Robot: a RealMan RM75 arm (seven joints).
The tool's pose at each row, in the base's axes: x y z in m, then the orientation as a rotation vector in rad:
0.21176 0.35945 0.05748 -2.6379 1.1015 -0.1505
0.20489 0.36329 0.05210 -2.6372 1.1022 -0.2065
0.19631 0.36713 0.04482 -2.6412 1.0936 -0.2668
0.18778 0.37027 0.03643 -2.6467 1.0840 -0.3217
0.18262 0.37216 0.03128 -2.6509 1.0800 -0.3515
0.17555 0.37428 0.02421 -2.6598 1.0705 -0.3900
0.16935 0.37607 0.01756 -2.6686 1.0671 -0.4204
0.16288 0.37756 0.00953 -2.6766 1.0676 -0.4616
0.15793 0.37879 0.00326 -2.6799 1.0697 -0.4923
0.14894 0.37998 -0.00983 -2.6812 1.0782 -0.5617
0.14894 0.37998 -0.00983 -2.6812 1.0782 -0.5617
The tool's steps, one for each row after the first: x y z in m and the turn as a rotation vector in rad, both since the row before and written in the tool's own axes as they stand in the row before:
-0.00750 0.00368 0.00458 0.0122 0.0365 -0.0049
-0.00893 0.00543 0.00567 0.0114 0.0388 -0.0125
-0.00875 0.00617 0.00620 0.0085 0.0357 -0.0132
-0.00547 0.00372 0.00359 0.0027 0.0200 -0.0069
-0.00730 0.00539 0.00470 0.0018 0.0258 -0.0127
-0.00658 0.00485 0.00436 -0.0021 0.0216 -0.0083
-0.00694 0.00561 0.00538 -0.0021 0.0295 -0.0068
-0.00554 0.00422 0.00409 -0.0004 0.0218 -0.0031
-0.00991 0.00892 0.00871 0.0018 0.0489 -0.0027
0.00000 0.00000 0.00000 0.0000 0.0000 0.0000

